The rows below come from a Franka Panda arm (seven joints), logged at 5 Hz.
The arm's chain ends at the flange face. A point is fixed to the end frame.
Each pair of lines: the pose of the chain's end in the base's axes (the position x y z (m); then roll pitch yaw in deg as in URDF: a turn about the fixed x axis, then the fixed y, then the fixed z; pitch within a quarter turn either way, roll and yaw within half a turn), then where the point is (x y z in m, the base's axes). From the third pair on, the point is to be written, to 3 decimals.
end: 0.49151, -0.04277, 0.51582, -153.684, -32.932, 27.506
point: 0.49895 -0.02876 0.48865
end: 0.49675, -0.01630, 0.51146, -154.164, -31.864, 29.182
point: 0.50349 -0.00252 0.48399
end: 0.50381, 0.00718, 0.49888, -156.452, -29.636, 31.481
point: 0.510 0.020 0.471
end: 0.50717, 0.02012, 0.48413, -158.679, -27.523, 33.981
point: 0.513 0.031 0.455
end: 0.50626, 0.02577, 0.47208, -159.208, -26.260, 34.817
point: 0.511 0.037 0.443
